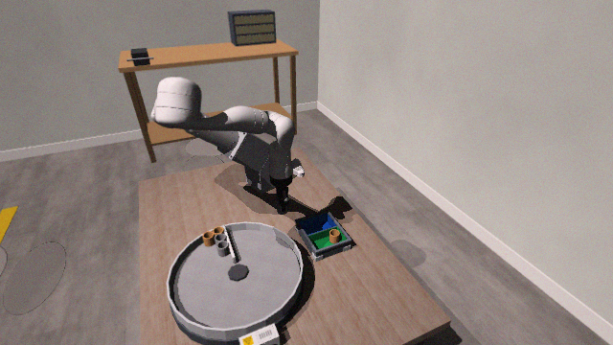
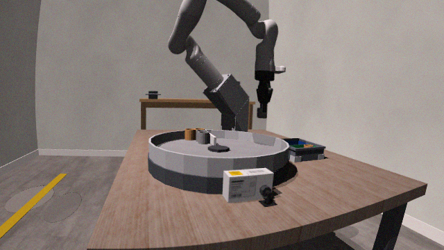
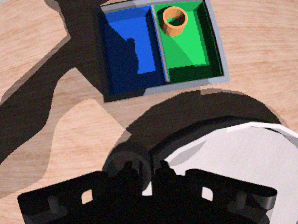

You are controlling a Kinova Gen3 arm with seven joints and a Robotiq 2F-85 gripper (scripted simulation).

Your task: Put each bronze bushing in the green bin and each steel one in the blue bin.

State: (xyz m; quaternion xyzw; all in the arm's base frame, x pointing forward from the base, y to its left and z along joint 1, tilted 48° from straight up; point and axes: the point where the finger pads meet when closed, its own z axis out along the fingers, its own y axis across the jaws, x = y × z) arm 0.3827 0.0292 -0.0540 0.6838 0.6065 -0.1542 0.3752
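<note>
Right now the tray is 60 mm ahead of my hand, 130 mm to the left of it and 150 mm below it. The rest, counted from my hand: turntable 100 mm ahead, 210 mm to the right, 120 mm below.
</note>
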